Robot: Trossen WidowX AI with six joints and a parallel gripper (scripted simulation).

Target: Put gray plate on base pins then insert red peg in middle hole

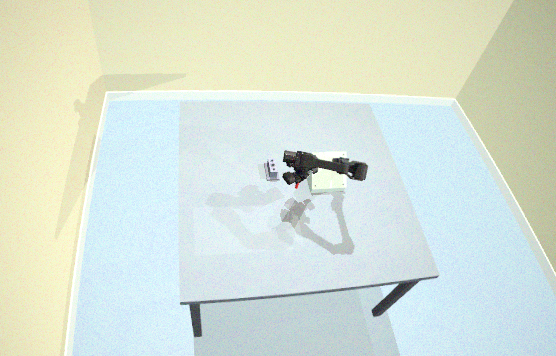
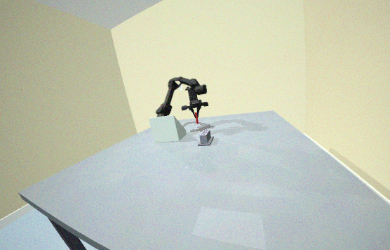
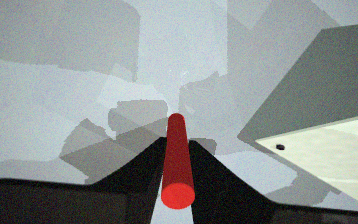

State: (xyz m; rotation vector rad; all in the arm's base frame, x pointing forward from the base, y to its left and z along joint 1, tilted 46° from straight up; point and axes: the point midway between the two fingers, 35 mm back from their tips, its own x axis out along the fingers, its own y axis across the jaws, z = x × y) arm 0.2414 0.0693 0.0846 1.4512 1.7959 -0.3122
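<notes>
My gripper tip is now 17 cm to the left of the gray plate, 10 cm short of it and 7 cm above it. The rest, counted from my gripper tip: red peg (right at my gripper tip); then base (17 cm to the right, 10 cm below, 10 cm ahead).
</notes>
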